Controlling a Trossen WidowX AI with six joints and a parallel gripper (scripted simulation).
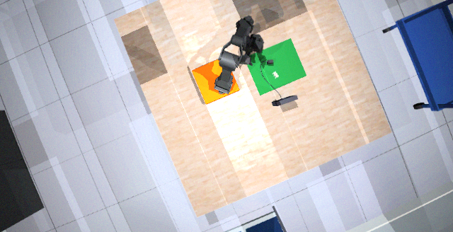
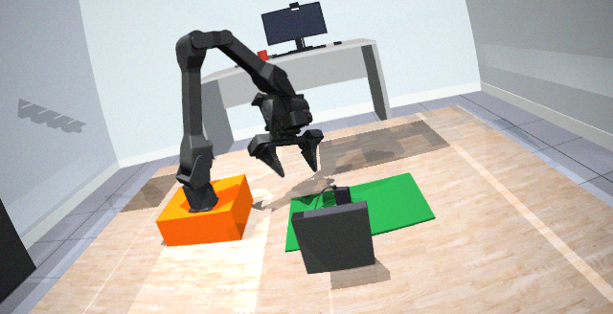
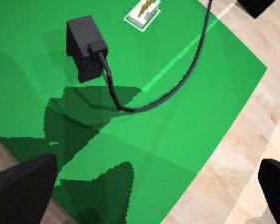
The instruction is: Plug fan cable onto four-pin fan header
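The black plug lies 90 mm ahead of my gripper tip, 30 mm to the right of it and 60 mm below it. From my gripper tip the other things lie so: dark square fan 100 mm ahead, 260 mm to the right, 20 mm below; then green board 120 mm ahead, 60 mm to the right, 90 mm below.
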